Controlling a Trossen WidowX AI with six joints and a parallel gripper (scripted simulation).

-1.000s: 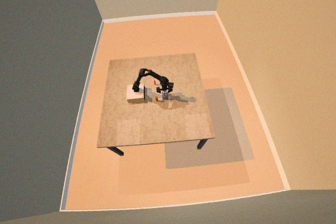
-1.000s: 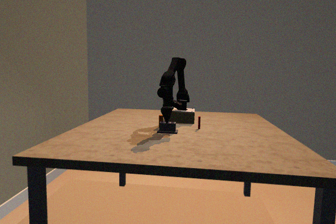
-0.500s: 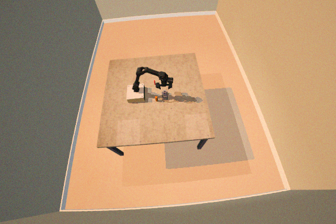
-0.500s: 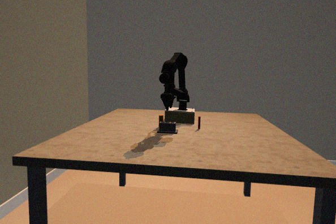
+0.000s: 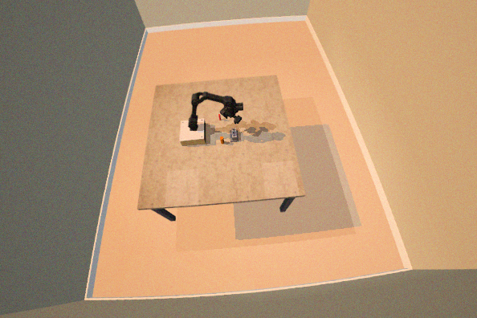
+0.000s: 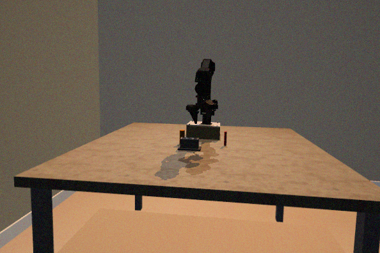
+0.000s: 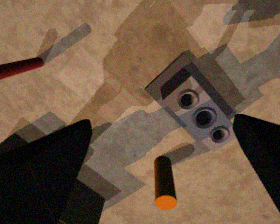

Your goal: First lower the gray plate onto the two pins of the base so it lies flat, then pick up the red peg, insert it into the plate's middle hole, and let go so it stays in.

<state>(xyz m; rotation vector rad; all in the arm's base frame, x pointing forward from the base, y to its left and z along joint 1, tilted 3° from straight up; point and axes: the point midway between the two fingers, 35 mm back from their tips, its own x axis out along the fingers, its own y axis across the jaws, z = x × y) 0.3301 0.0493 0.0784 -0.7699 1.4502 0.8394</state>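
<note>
The red peg is 12 cm behind my gripper tip, 11 cm to the left of it and 10 cm below it. Also, from my gripper tip: gray plate 9 cm below, 6 cm to the right, 3 cm ahead; then base 13 cm below, 6 cm to the right, 2 cm ahead; then short orange cylinder 13 cm to the right, 10 cm below, 7 cm behind.
</note>
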